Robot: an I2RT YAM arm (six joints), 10 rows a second.
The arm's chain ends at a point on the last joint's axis. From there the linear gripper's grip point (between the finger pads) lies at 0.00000 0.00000 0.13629 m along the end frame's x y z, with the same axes.
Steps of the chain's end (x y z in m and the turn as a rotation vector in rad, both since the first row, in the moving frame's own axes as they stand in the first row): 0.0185 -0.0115 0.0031 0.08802 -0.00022 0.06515; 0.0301 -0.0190 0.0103 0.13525 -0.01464 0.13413; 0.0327 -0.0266 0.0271 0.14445 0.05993 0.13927; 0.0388 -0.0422 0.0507 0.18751 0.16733 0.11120; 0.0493 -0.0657 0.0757 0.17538 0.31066 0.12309; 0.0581 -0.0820 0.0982 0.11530 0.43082 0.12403; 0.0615 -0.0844 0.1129 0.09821 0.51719 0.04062; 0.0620 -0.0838 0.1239 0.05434 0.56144 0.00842; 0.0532 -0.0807 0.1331 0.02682 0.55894 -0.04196
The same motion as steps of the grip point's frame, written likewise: 0.0189 -0.0235 0.0026 0.08802 -0.00022 0.06515; 0.0293 -0.0375 0.0090 0.13525 -0.01464 0.13413; 0.0422 -0.0456 0.0254 0.14445 0.05993 0.13927; 0.0627 -0.0662 0.0464 0.18751 0.16733 0.11120; 0.0921 -0.0865 0.0671 0.17538 0.31066 0.12309; 0.1157 -0.0936 0.0849 0.11530 0.43082 0.12403; 0.1290 -0.0958 0.0944 0.09821 0.51719 0.04062; 0.1346 -0.0905 0.1028 0.05434 0.56144 0.00842; 0.1254 -0.0857 0.1123 0.02682 0.55894 -0.04196
